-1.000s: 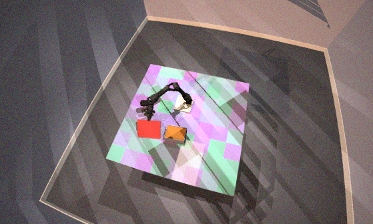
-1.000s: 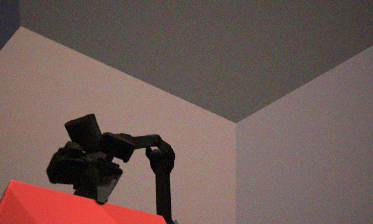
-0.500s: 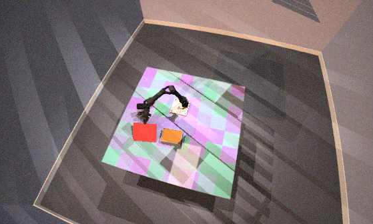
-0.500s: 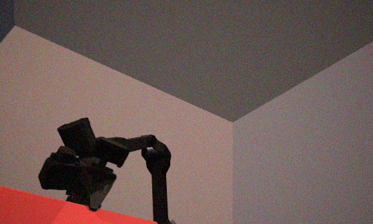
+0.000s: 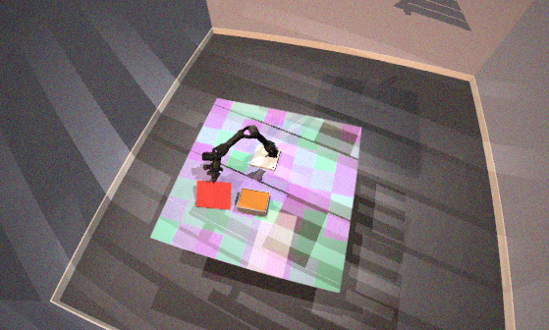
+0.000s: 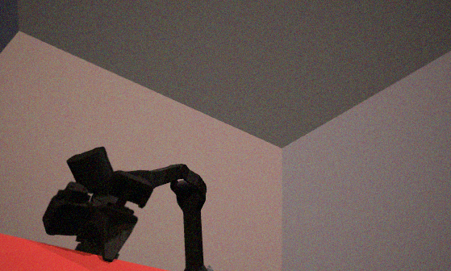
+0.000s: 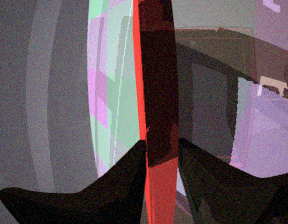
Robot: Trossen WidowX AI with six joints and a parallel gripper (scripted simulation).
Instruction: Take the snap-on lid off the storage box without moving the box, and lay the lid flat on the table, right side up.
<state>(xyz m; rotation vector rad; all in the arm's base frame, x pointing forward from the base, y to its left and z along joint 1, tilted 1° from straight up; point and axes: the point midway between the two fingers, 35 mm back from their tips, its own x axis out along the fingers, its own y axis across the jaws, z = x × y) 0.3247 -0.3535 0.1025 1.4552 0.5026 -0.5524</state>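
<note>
My gripper tip is now 7 cm short of the red lid, 4 cm above it and 1 cm to the right of it. Round my gripper tip: storage box: 29 cm to the left, 7 cm ahead, 6 cm below.
</note>
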